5 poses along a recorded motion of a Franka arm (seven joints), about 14 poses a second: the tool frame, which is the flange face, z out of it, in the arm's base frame.
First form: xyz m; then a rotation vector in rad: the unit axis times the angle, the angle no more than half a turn.
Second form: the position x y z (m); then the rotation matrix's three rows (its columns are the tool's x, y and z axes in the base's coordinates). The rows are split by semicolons. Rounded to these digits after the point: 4 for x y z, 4 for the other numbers.
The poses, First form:
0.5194 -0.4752 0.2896 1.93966 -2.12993 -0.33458
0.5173 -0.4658 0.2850 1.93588 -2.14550 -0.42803
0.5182 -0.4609 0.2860 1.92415 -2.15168 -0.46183
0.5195 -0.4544 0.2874 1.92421 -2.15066 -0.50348
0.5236 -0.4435 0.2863 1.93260 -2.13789 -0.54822
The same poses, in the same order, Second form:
0.5194 -0.4752 0.2896; -0.0893 -0.9406 -0.3277; -0.9957 0.0921 0.0071; 0.0235 0.3269 -0.9448
0.5173 -0.4658 0.2850; -0.1082 -0.9296 -0.3523; -0.9936 0.0899 0.0678; -0.0314 0.3574 -0.9334
0.5182 -0.4609 0.2860; -0.1200 -0.9233 -0.3650; -0.9917 0.0944 0.0872; -0.0461 0.3724 -0.9269
0.5195 -0.4544 0.2874; -0.1243 -0.9175 -0.3779; -0.9899 0.0883 0.1112; -0.0686 0.3879 -0.9192
0.5236 -0.4435 0.2863; -0.1198 -0.9112 -0.3940; -0.9884 0.0723 0.1334; -0.0931 0.4055 -0.9094

